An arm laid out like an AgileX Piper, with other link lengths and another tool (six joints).
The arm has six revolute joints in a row. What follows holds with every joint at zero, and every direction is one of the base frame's.
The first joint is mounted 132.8 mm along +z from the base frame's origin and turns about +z.
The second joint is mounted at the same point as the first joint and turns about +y.
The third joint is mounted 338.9 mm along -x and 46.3 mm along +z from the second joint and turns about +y.
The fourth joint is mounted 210.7 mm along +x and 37.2 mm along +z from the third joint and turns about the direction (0.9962, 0, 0.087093).
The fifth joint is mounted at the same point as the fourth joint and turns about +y.
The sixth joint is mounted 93.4 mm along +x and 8.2 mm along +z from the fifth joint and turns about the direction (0.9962, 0, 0.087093).
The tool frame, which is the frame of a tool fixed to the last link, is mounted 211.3 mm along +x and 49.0 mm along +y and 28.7 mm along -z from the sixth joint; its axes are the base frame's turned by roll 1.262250, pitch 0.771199 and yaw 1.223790 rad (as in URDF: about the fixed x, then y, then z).
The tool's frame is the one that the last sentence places.
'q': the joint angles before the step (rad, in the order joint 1, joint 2, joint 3, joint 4, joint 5, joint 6). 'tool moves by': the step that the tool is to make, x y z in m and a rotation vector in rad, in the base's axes. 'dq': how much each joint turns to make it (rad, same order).
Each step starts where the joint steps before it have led.
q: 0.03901 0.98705 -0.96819 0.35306 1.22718 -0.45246
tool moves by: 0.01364 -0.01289 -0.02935 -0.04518 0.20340 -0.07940
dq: 0.00002 0.18378 0.00001 -0.06516 -0.00500 0.08800
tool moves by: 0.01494 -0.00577 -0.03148 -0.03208 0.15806 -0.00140
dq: 0.00595 0.19498 0.00000 -0.02417 -0.03776 0.00251
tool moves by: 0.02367 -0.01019 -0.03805 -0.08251 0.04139 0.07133
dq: 0.06691 0.15641 -0.00002 -0.07529 -0.11159 0.00089
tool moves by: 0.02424 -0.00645 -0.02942 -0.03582 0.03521 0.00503
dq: 0.00177 0.13454 -0.02155 -0.02904 -0.07509 -0.00001
